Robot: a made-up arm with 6 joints.
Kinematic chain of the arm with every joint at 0, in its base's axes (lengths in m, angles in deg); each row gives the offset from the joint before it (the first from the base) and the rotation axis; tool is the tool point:
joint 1: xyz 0 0 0.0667 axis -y
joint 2: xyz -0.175 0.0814 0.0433 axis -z
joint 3: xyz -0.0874 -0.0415 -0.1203 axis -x
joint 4: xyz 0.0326 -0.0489 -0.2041 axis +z
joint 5: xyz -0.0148 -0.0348 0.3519 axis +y
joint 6: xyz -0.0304 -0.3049 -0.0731 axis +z
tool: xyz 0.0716 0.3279 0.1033
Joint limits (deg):
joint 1: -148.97..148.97
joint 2: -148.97..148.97
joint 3: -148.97..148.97
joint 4: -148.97..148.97
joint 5: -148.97..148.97
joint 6: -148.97..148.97
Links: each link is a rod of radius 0.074 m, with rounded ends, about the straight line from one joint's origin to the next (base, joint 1, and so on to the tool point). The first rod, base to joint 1, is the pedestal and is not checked.
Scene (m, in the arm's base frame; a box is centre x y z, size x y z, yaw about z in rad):
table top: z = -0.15
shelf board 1: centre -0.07 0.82 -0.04 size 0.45 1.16 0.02 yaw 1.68
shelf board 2: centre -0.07 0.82 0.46 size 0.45 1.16 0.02 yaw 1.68
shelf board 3: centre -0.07 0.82 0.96 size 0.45 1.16 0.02 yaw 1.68
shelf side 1: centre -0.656 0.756 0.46 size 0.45 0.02 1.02 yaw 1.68
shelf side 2: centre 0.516 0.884 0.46 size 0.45 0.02 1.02 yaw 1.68
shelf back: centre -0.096 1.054 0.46 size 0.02 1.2 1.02 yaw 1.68
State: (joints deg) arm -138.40 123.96 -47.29 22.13 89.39 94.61
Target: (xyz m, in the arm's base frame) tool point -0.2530 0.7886 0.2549
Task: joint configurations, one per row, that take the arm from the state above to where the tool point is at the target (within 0.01 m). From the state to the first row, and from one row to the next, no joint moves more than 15 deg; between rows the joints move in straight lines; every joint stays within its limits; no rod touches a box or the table.
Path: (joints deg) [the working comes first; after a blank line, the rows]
Joints at the target: -97.54 148.97 -67.99 -15.69 49.50 115.90
Straight joint move there: touches shelf board 2.

1: -127.08 126.03 -52.58 20.31 82.12 80.78
2: -115.76 128.09 -57.86 18.50 74.85 66.96
3: -104.44 130.16 -63.15 16.68 67.58 53.13
4: -93.12 132.23 -68.44 14.87 60.31 39.30
5: -84.14 140.60 -82.35 0.22 56.39 27.33
6: -75.16 148.97 -96.27 -14.42 52.46 15.37
7: -78.36 148.97 -92.23 -14.60 52.04 29.73
8: -81.56 148.97 -88.19 -14.78 51.62 44.09
9: -84.75 148.97 -84.15 -14.96 51.20 58.45
10: -87.95 148.97 -80.11 -15.14 50.77 72.82
11: -91.15 148.97 -76.07 -15.33 50.35 87.18
12: -94.34 148.97 -72.03 -15.51 49.93 101.54
13: -97.54 148.97 -67.99 -15.69 49.50 115.90

